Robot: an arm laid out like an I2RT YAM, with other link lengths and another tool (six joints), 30 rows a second.
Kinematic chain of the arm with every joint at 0, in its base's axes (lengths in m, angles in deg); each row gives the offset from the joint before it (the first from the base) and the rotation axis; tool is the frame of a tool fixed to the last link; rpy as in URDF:
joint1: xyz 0 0 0.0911 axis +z
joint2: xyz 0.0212 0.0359 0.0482 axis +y
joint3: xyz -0.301 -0.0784 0 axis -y
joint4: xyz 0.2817 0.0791 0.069 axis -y
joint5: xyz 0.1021 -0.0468 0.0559 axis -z
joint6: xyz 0.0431 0 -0.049 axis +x
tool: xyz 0.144 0.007 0.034 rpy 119.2 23 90
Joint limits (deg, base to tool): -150..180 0..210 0..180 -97..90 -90..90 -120..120
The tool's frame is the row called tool.
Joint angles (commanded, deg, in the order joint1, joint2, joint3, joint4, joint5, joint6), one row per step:
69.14 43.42 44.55 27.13 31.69 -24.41
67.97 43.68 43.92 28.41 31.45 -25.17
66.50 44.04 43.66 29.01 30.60 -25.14
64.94 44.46 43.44 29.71 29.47 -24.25
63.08 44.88 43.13 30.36 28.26 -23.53
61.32 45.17 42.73 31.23 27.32 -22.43
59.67 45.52 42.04 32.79 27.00 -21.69
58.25 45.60 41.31 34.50 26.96 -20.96
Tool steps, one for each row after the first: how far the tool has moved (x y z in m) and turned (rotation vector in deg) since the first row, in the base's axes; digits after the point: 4 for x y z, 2 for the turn. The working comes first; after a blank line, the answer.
Tool pose at each row, in the base's axes (x y z in m, rotation vector in deg; the steps are taken from these numbers as rounded here):
0.1941 0.2534 0.5803 35.14 91.50 61.60
0.1988 0.2512 0.5785 35.50 90.48 60.54
0.2041 0.2499 0.5773 35.70 89.92 59.94
0.2094 0.2483 0.5768 36.14 89.53 60.24
0.2160 0.2462 0.5754 36.57 89.08 60.08
0.2223 0.2422 0.5745 37.48 88.54 60.40
0.2291 0.2368 0.5730 38.84 87.57 60.41
0.2341 0.2293 0.5729 40.40 86.32 60.75

0.0047 -0.0022 -0.0018 -0.26 -0.64 -1.27
0.0100 -0.0035 -0.0030 -0.41 -0.99 -1.98
0.0153 -0.0051 -0.0035 0.10 -1.06 -2.18
0.0219 -0.0072 -0.0049 0.32 -1.20 -2.68
0.0282 -0.0112 -0.0058 1.13 -1.15 -3.16
0.0350 -0.0166 -0.0073 2.07 -1.19 -4.22
0.0400 -0.0241 -0.0074 3.40 -1.33 -5.29

